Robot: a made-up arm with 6 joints. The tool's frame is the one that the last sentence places.
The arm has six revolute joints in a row. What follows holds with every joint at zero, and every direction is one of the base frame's.
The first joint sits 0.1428 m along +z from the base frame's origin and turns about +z.
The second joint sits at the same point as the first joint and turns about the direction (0.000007, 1, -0.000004).
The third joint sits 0.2 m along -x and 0.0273 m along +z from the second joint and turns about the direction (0.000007, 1, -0.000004).
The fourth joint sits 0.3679 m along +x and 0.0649 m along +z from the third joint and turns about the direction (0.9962, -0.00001, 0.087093).
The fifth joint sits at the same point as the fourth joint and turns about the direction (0.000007, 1, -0.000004).
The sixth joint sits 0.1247 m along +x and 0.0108 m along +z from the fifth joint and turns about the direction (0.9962, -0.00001, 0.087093).
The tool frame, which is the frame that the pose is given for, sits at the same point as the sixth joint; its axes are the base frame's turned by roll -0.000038, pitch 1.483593 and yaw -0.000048 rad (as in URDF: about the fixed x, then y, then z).
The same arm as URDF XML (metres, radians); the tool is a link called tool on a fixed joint. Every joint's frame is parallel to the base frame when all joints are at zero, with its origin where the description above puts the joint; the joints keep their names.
<robot name="arm">
<link name="base_link"/>
<link name="link1"/>
<link name="link2"/>
<link name="link3"/>
<link name="link4"/>
<link name="link5"/>
<link name="link6"/>
<link name="tool"/>
<joint name="joint 1" type="continuous"><parent link="base_link"/><child link="link1"/><origin xyz="0 0 0.1428"/><axis xyz="0 0 1"/></joint>
<joint name="joint 2" type="continuous"><parent link="link1"/><child link="link2"/><origin xyz="0 0 0"/><axis xyz="0 1 0"/></joint>
<joint name="joint 3" type="continuous"><parent link="link2"/><child link="link3"/><origin xyz="-0.2 0 0.0273"/><axis xyz="0 1 0"/></joint>
<joint name="joint 4" type="continuous"><parent link="link3"/><child link="link4"/><origin xyz="0.3679 0 0.0649"/><axis xyz="0.9962 0 0.0871"/></joint>
<joint name="joint 5" type="continuous"><parent link="link4"/><child link="link5"/><origin xyz="0 0 0"/><axis xyz="0 1 0"/></joint>
<joint name="joint 6" type="continuous"><parent link="link5"/><child link="link6"/><origin xyz="0.1247 0 0.0108"/><axis xyz="0.9962 0 0.0871"/></joint>
<joint name="tool_joint" type="fixed"><parent link="link6"/><child link="tool"/><origin xyz="0 0 0" rpy="0 1.4836 0"/></joint>
</robot>

